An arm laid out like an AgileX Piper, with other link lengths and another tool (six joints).
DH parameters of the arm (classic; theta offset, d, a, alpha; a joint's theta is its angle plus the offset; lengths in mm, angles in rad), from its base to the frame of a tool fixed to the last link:
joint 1: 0 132.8 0 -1.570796
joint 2: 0.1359 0 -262.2 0
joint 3: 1.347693 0 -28.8 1.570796
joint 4: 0 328.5 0 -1.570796
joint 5: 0 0 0 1.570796
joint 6: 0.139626 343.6 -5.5 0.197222
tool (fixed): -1.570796 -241 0 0
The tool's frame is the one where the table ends.
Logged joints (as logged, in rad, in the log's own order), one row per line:
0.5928, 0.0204, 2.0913, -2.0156, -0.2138, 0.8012
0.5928, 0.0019, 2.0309, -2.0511, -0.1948, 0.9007
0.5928, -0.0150, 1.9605, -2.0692, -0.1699, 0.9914
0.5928, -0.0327, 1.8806, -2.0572, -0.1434, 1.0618
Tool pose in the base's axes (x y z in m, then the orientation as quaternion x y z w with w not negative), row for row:
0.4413, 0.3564, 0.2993, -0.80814, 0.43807, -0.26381, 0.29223
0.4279, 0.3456, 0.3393, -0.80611, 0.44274, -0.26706, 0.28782
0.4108, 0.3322, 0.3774, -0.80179, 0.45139, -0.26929, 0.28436
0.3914, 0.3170, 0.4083, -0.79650, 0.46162, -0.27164, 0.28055
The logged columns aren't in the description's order. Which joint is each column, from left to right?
Columns, left to right: joint 1, joint 4, joint 2, joint 3, joint 6, joint 5.
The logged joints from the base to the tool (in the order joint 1, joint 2, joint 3, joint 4, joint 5, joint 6), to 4 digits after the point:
0.5928, 2.0913, -2.0156, 0.0204, 0.8012, -0.2138
0.5928, 2.0309, -2.0511, 0.0019, 0.9007, -0.1948
0.5928, 1.9605, -2.0692, -0.0150, 0.9914, -0.1699
0.5928, 1.8806, -2.0572, -0.0327, 1.0618, -0.1434

